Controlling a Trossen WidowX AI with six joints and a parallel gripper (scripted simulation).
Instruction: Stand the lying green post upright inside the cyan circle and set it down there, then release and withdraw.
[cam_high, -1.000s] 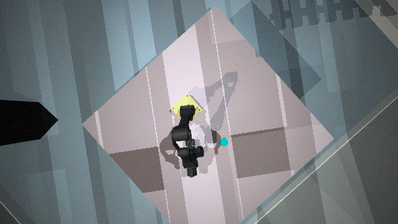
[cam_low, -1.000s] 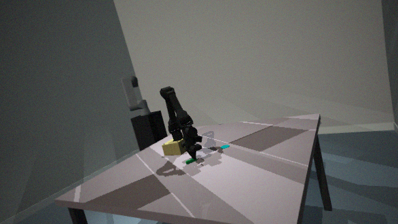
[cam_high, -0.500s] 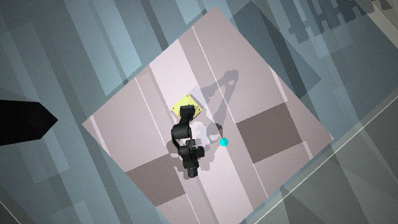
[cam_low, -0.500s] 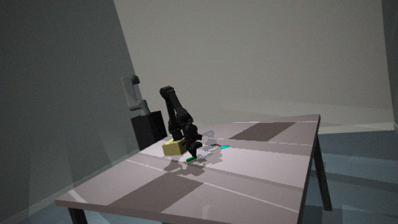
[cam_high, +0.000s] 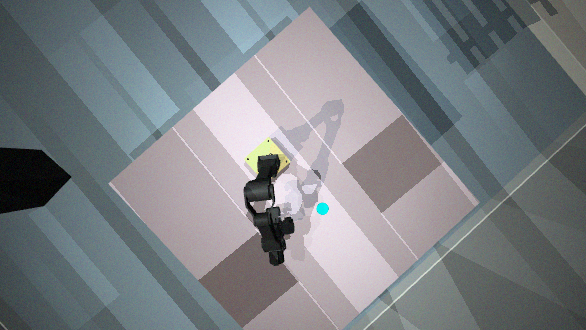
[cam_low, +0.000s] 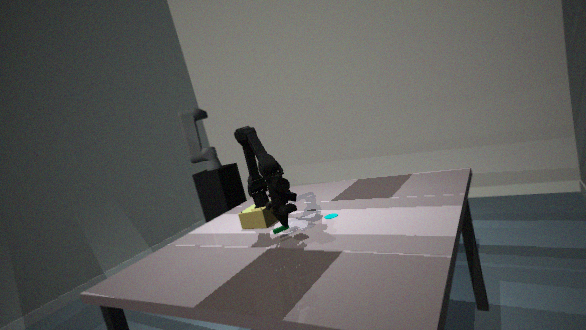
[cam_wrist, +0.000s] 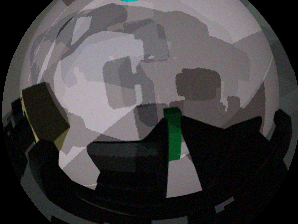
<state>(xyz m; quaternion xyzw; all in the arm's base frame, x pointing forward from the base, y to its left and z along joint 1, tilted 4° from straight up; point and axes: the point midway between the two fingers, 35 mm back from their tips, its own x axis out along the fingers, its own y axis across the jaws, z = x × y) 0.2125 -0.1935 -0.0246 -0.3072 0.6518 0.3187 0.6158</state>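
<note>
The cyan circle is 12 cm ahead of my gripper tip, 20 cm to the left of it and 4 cm below it. Also, from my gripper tip: green post: 1 cm behind, 2 cm to the right.
</note>
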